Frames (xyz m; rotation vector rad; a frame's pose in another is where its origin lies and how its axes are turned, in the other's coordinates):
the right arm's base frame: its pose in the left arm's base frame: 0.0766 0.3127 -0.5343 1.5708 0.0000 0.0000
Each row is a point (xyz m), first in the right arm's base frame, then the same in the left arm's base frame.
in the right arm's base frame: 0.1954 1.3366 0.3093
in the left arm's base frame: 0.2720 0.0034 0.8023
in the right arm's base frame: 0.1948 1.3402 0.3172
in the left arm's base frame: 0.2714 -0.0045 0.8059
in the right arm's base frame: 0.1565 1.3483 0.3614
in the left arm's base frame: 0.2331 -0.0487 0.8140
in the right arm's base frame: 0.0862 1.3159 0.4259
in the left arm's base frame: 0.1628 -0.1132 0.7816
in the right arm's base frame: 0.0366 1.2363 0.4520
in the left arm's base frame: 0.1132 -0.1393 0.7020
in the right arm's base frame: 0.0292 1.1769 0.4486
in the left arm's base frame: 0.1058 -0.1359 0.6426
